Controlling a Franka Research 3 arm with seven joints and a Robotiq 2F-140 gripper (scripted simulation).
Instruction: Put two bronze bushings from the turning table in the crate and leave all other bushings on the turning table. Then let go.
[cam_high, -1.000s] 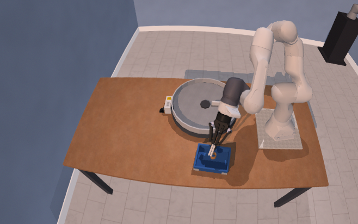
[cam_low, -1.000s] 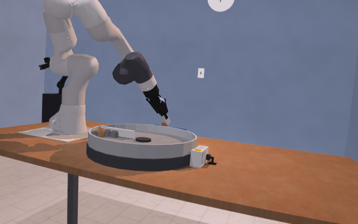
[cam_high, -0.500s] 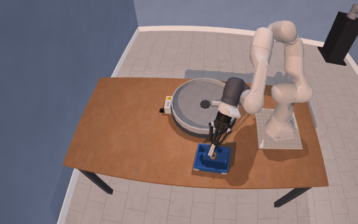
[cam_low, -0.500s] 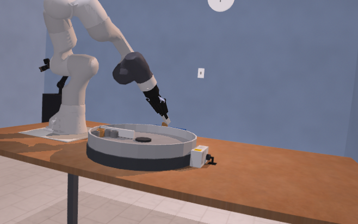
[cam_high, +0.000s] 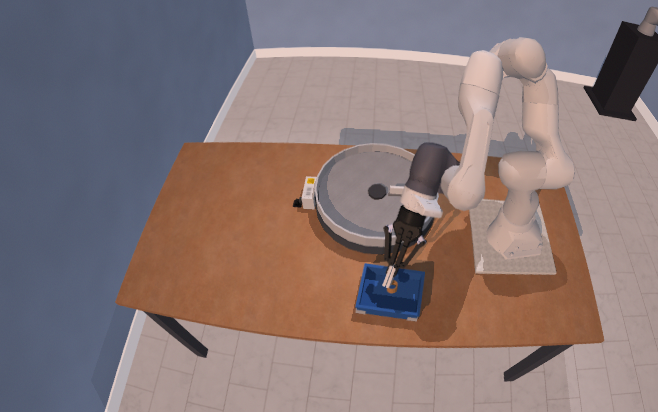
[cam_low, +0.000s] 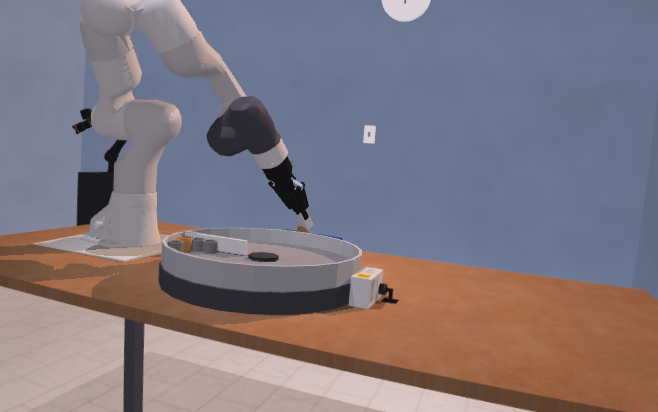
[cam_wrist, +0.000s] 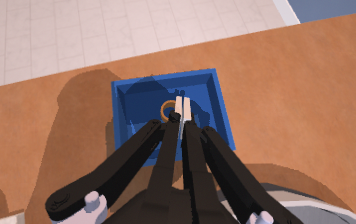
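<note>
Right now my hand is 1 cm past the blue crate, 2 cm to the right of it and 8 cm above it. Round my hand: grey turning table 6 cm ahead, 34 cm to the right, 5 cm below.
</note>
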